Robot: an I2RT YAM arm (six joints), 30 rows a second.
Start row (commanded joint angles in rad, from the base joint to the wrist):
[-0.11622, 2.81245, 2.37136, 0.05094, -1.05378, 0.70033]
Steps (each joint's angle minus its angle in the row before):
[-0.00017, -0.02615, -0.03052, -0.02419, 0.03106, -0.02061]
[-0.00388, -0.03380, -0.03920, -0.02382, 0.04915, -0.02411]
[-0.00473, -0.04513, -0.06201, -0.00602, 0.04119, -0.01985]
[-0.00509, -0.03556, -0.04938, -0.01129, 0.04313, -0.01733]
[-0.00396, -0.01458, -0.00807, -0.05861, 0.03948, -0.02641]
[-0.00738, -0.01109, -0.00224, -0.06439, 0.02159, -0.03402]
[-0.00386, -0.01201, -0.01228, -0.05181, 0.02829, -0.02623]
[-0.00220, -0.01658, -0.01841, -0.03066, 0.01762, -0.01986]
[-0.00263, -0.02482, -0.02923, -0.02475, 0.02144, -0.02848]
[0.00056, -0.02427, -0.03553, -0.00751, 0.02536, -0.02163]
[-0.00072, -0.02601, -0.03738, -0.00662, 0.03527, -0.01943]
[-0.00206, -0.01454, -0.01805, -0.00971, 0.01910, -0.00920]
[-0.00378, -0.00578, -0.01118, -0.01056, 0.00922, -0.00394]
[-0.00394, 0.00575, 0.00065, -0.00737, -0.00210, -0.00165]
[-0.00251, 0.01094, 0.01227, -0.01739, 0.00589, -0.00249]
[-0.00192, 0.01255, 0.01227, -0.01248, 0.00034, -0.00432]
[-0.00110, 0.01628, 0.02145, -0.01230, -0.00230, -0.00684]
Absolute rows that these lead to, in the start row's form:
[-0.11639, 2.78630, 2.34084, 0.02675, -1.02272, 0.67972]
[-0.12027, 2.75250, 2.30164, 0.00293, -0.97357, 0.65561]
[-0.12500, 2.70737, 2.23963, -0.00309, -0.93238, 0.63576]
[-0.13009, 2.67181, 2.19025, -0.01438, -0.88925, 0.61843]
[-0.13405, 2.65723, 2.18218, -0.07299, -0.84977, 0.59202]
[-0.14143, 2.64614, 2.17994, -0.13738, -0.82818, 0.55800]
[-0.14529, 2.63413, 2.16766, -0.18919, -0.79989, 0.53177]
[-0.14749, 2.61755, 2.14925, -0.21985, -0.78227, 0.51191]
[-0.15012, 2.59273, 2.12002, -0.24460, -0.76083, 0.48343]
[-0.14956, 2.56846, 2.08449, -0.25211, -0.73547, 0.46180]
[-0.15028, 2.54245, 2.04711, -0.25873, -0.70020, 0.44237]
[-0.15234, 2.52791, 2.02906, -0.26844, -0.68110, 0.43317]
[-0.15612, 2.52213, 2.01788, -0.27900, -0.67188, 0.42923]
[-0.16006, 2.52788, 2.01853, -0.28637, -0.67398, 0.42758]
[-0.16257, 2.53882, 2.03080, -0.30376, -0.66809, 0.42509]
[-0.16449, 2.55137, 2.04307, -0.31624, -0.66775, 0.42077]
[-0.16559, 2.56765, 2.06452, -0.32854, -0.67005, 0.41393]

